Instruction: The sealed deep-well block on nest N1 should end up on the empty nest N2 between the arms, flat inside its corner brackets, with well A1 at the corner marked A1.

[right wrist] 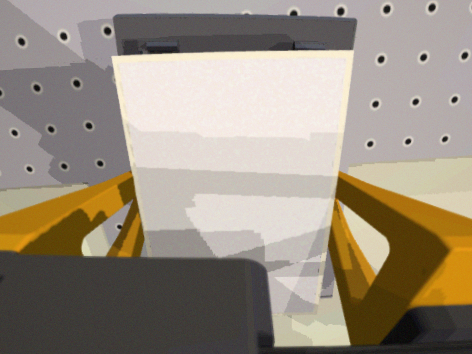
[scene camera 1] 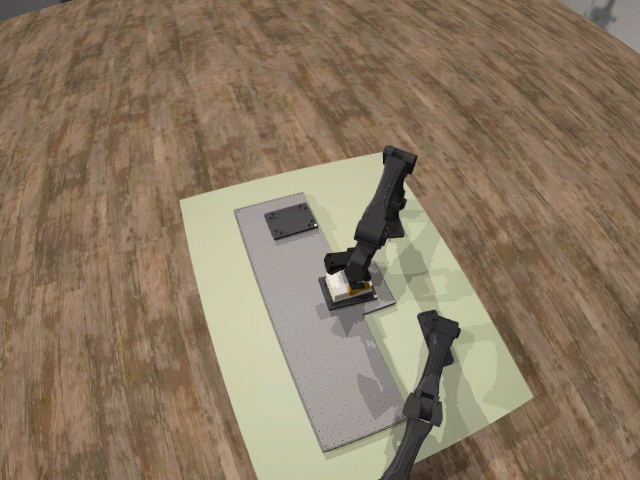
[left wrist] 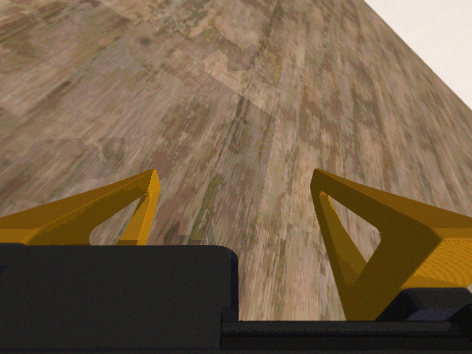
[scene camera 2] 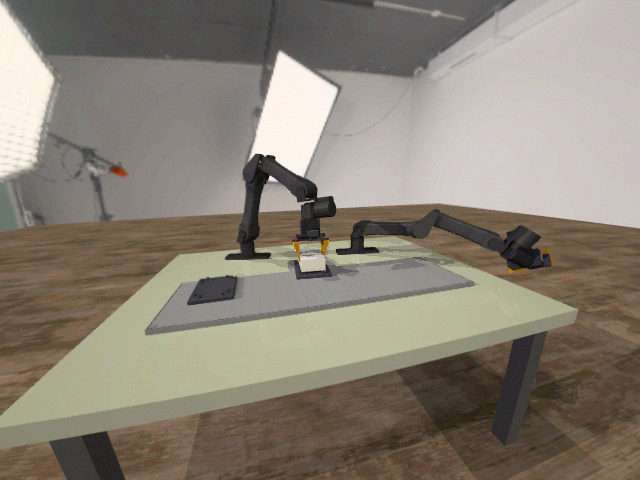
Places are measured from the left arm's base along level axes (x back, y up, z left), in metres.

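Pixels of known places: left gripper, fingertip midpoint: (left wrist: 235, 177) (scene camera 2: 537, 266); right gripper, fingertip midpoint: (right wrist: 235, 175) (scene camera 1: 346, 283) (scene camera 2: 311, 260); left arm's base at its link origin: (scene camera 1: 435, 338) (scene camera 2: 357, 251); right arm's base at its link origin: (scene camera 1: 389, 216) (scene camera 2: 248, 257).
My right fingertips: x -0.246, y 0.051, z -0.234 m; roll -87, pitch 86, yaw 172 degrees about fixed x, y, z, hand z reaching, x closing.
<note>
For each thing: its middle in the pictures, then the offset to it from my right fingertips. Level surfaces: height alone.
- white sealed deep-well block at the middle of its body: (right wrist: 236, 192) (scene camera 1: 349, 282) (scene camera 2: 310, 259) dx +0.007, dy +0.004, dz -0.001 m
- dark nest at the middle of its body: (scene camera 2: 214, 286) (scene camera 1: 290, 219) dx -0.125, dy -0.027, dz -0.309 m
- grey perforated board at its surface level: dy -0.038 m
- pale green table at its surface level: dy -0.051 m
The white sealed deep-well block (scene camera 1: 337, 285) (scene camera 2: 312, 261) (right wrist: 234, 105) is over the dark nest (scene camera 1: 332, 301) (scene camera 2: 299, 274) (right wrist: 234, 26) that lies between the arms. My right gripper (scene camera 1: 356, 288) (scene camera 2: 310, 253) (right wrist: 235, 175) comes down from above and is shut on the block's long sides. In the right wrist view the block looks slightly skewed against the nest's far brackets. I cannot tell whether it rests flat. The other dark nest (scene camera 1: 290, 220) (scene camera 2: 213, 289) is empty. My left gripper (scene camera 2: 530, 262) (left wrist: 235, 177) is open and empty, out past the table's edge over the floor.
Both nests sit on a grey perforated board (scene camera 1: 318, 371) (scene camera 2: 366, 286) on the pale green table (scene camera 1: 223, 310) (scene camera 2: 318, 352). The left arm (scene camera 1: 434, 362) stretches low across the table's right part. A light panel and a stand are far behind.
</note>
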